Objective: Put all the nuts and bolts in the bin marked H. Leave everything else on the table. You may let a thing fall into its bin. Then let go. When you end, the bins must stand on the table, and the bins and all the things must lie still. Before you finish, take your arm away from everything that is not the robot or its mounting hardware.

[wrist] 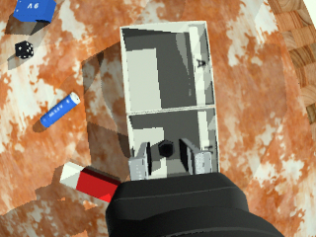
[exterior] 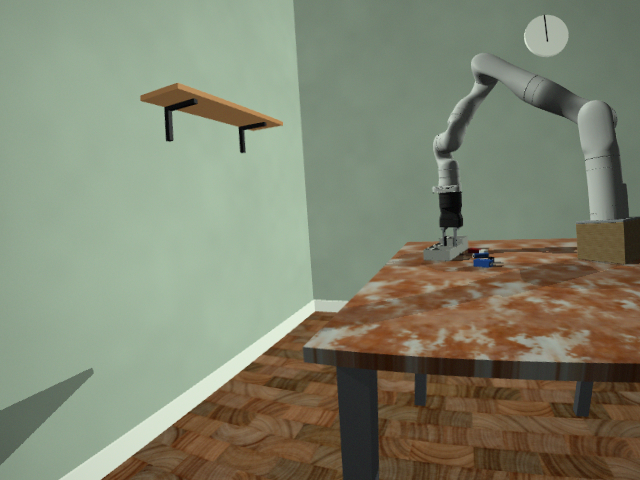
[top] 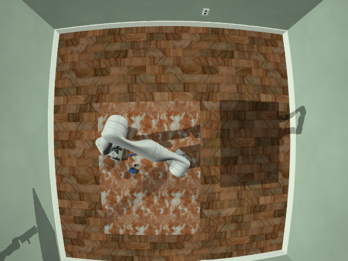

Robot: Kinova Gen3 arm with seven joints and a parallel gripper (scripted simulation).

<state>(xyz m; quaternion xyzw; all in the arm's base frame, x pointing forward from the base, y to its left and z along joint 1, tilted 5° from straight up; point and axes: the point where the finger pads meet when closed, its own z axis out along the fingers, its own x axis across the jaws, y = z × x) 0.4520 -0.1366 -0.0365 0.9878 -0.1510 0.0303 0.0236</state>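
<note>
Now: hand 1 cm short of the grey bin rack and 2 cm above it. The rest, counted from my hand: red piece 10 cm behind, 3 cm below; dark nut 3 cm below; blue stick 9 cm behind, 8 cm to the left, 3 cm below.
</note>
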